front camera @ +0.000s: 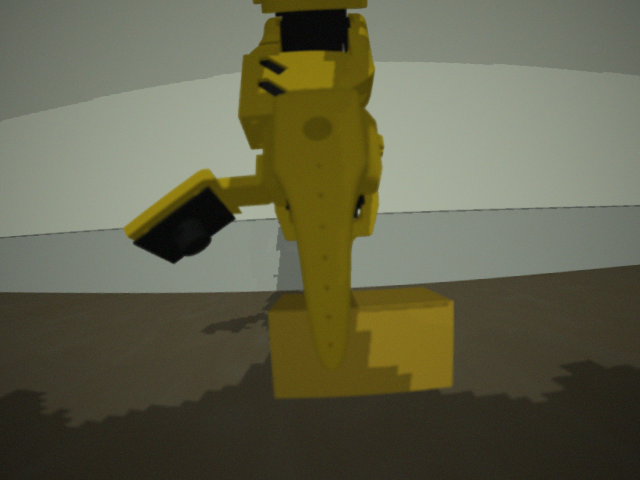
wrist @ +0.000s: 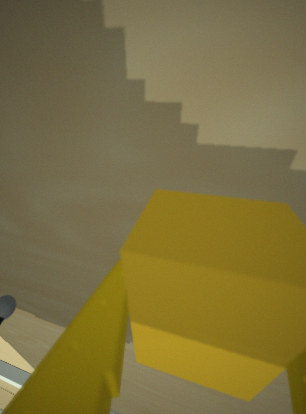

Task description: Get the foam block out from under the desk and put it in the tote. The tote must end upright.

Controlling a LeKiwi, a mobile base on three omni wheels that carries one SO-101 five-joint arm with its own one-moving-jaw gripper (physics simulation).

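Places are measured from the arm's base along level axes (x ahead, y left, z up), in metres.
Pixels of known places: hand, its tool point: (front camera: pixel 332 356) (wrist: pixel 143 259).
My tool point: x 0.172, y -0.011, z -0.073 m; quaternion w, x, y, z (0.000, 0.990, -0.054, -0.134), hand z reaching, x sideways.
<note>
Behind a point stands the place of what it marks.
The foam block (front camera: pixel 413 341) @(x 0.171, y -0.041, z -0.069 m) (wrist: pixel 215 235) @(x 0.196, y 0.010, z -0.066 m) is a yellow box at the lower middle of the front view and at the lower right of the wrist view. My gripper (front camera: pixel 330 356) (wrist: pixel 210 310) is shut on it. In the wrist view one jaw presses on the block's left side and the other shows at its lower right corner. In the front view one jaw hangs down in front of the block and hides part of it. Whether the block's underside touches the floor is hard to tell. The tote does not show in either view, and no part of the desk can be made out.
The brown floor (front camera: pixel 129 361) @(x 0.219, y 0.093, z -0.090 m) (wrist: pixel 60 150) @(x 0.134, y 0.027, z -0.090 m) carries broad stepped shadows. A pale wall (front camera: pixel 491 248) @(x 0.466, y -0.241, z -0.051 m) runs across behind the arm and block in the front view. A small dark rounded part (wrist: pixel 7 306) shows at the left edge of the wrist view, above a pale strip in the corner.
</note>
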